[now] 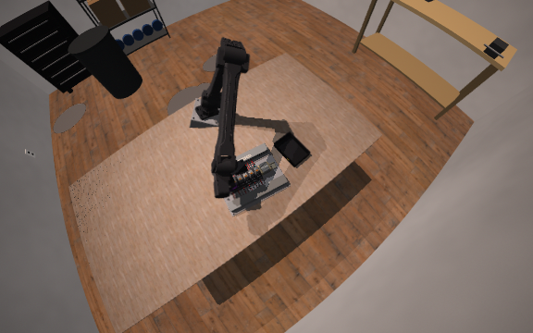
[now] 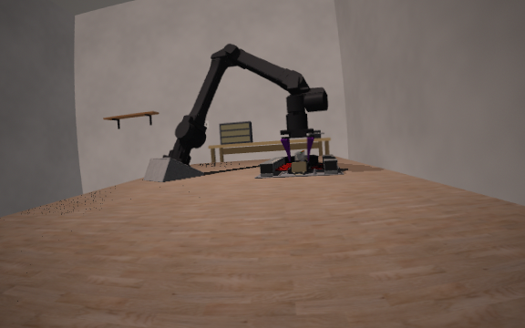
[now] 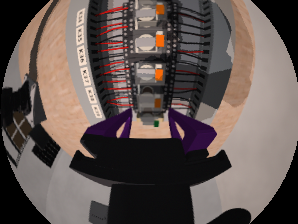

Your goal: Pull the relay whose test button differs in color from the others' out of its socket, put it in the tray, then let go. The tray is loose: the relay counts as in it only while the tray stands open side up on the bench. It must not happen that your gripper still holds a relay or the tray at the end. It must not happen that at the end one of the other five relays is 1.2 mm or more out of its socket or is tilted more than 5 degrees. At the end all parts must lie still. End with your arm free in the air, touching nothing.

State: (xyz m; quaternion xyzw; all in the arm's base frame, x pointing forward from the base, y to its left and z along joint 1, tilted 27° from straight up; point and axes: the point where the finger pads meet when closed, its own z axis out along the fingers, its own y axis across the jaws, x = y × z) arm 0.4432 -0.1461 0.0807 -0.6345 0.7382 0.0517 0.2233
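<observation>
The relay is right at my hand. Round my hand: grey panel (10 mm ahead, 100 mm to the left, 50 mm below); then black tray (10 mm ahead, 370 mm to the left, 30 mm below).
</observation>
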